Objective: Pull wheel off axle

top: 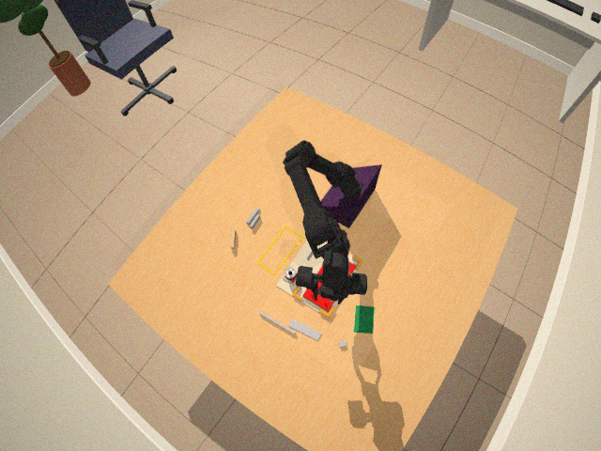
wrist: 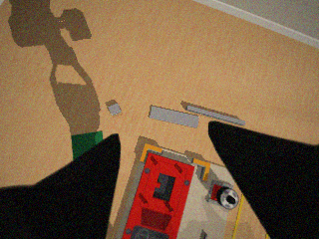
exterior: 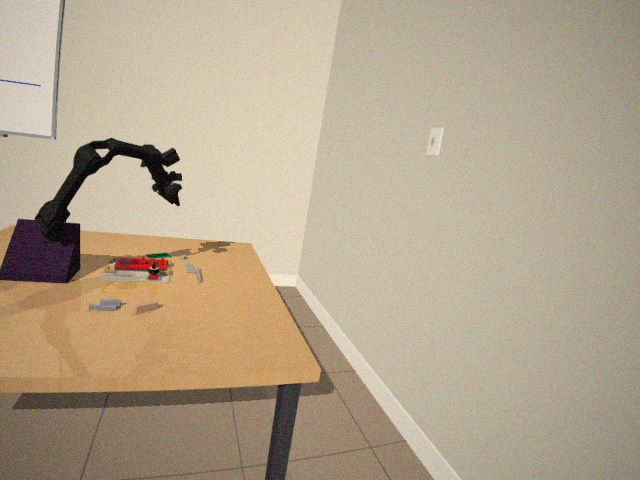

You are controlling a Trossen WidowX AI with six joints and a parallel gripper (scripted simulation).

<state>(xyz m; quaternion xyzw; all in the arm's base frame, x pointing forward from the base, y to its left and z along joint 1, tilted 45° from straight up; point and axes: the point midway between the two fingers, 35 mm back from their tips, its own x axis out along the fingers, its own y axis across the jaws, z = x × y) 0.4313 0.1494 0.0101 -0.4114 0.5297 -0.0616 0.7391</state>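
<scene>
My gripper tip is 13 cm past the beige baseplate, 8 cm to the left of it and 26 cm above it. Also, from my gripper tip: green card (6 cm behind, 13 cm to the left, 27 cm below).
</scene>
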